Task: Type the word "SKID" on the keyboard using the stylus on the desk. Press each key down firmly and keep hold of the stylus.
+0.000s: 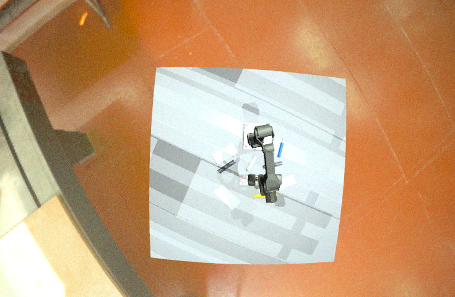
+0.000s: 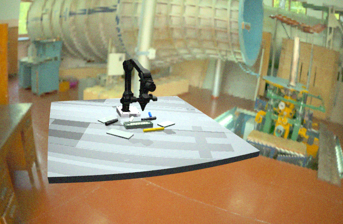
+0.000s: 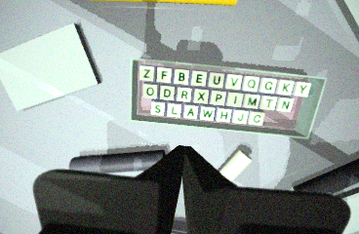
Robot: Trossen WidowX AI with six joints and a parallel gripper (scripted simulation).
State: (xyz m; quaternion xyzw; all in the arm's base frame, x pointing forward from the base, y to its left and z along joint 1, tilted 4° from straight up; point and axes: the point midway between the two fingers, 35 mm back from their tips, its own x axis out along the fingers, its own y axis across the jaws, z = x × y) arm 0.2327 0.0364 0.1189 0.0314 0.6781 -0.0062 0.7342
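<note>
Now: the blue stylus 19 cm behind my gripper tip, 15 cm to the left of it and 9 cm below it. Round my gripper tip: yellow cylinder (13 cm ahead, 9 cm below, 3 cm to the left); white stick (9 cm below, 8 cm behind, 5 cm to the right); card (17 cm to the left, 10 cm below, 5 cm ahead).
</note>
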